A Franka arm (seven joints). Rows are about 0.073 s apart.
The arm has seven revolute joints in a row. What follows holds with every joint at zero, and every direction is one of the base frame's.
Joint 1 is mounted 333 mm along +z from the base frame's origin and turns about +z.
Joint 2 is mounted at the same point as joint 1 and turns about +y.
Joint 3 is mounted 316 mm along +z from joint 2 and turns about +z.
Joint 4 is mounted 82.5 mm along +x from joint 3 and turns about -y.
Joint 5 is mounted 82.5 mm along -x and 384 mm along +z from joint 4 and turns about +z.
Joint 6 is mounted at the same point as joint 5 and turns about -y.
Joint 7 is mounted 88 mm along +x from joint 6 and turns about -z.
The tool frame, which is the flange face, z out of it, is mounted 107 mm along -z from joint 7; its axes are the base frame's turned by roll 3.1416, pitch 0 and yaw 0 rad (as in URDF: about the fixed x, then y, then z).
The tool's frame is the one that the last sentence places.
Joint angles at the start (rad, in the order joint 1, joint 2, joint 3, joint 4, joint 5, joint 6, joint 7):
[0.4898 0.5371 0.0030 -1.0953 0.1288 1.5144 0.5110]
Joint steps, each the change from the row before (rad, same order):
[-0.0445 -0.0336 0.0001 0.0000 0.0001 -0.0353 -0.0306]
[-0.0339 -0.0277 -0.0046 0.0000 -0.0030 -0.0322 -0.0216]
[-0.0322 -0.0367 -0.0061 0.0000 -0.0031 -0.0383 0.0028]
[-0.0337 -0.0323 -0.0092 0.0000 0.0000 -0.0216 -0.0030]
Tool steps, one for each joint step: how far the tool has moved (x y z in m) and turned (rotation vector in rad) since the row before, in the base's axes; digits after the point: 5 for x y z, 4 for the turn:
[0.00515 -0.03136 0.02060 0.0046 -0.0005 -0.0097]
[0.00260 -0.02678 0.01641 -0.0029 0.0003 -0.0125]
[-0.00167 -0.02741 0.02170 -0.0062 -0.0008 -0.0358]
[0.00014 -0.02840 0.01964 0.0009 -0.0117 -0.0366]

